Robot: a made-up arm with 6 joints. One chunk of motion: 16 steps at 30 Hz.
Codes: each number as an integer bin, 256 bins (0 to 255) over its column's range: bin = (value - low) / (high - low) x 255, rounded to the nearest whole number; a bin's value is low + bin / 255 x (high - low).
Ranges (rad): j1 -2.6..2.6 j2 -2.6..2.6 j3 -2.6..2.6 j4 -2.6..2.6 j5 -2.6..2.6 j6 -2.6..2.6
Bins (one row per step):
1: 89 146 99 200 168 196
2: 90 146 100 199 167 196
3: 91 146 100 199 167 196
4: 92 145 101 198 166 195
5: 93 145 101 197 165 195
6: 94 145 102 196 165 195
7: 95 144 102 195 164 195
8: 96 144 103 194 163 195
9: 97 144 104 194 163 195
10: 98 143 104 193 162 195
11: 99 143 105 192 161 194
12: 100 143 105 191 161 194
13: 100 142 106 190 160 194
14: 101 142 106 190 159 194
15: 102 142 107 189 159 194
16: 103 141 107 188 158 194
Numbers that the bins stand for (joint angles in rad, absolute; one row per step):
1: -0.7851 0.3773 -0.5812 1.4784 0.8259 1.3969
2: -0.7647 0.3773 -0.5608 1.4580 0.8055 1.3969
3: -0.7443 0.3773 -0.5608 1.4580 0.8055 1.3969
4: -0.7239 0.3569 -0.5404 1.4376 0.7851 1.3765
5: -0.7035 0.3569 -0.5404 1.4173 0.7647 1.3765
6: -0.6831 0.3569 -0.5200 1.3969 0.7647 1.3765
7: -0.6627 0.3365 -0.5200 1.3765 0.7443 1.3765
8: -0.6424 0.3365 -0.4996 1.3561 0.7239 1.3765
9: -0.6220 0.3365 -0.4792 1.3561 0.7239 1.3765
10: -0.6016 0.3161 -0.4792 1.3357 0.7035 1.3765
11: -0.5812 0.3161 -0.4588 1.3153 0.6831 1.3561
12: -0.5608 0.3161 -0.4588 1.2949 0.6831 1.3561
13: -0.5608 0.2957 -0.4384 1.2745 0.6627 1.3561
14: -0.5404 0.2957 -0.4384 1.2745 0.6424 1.3561
15: -0.5200 0.2957 -0.4180 1.2541 0.6424 1.3561
16: -0.4996 0.2753 -0.4180 1.2337 0.6220 1.3561

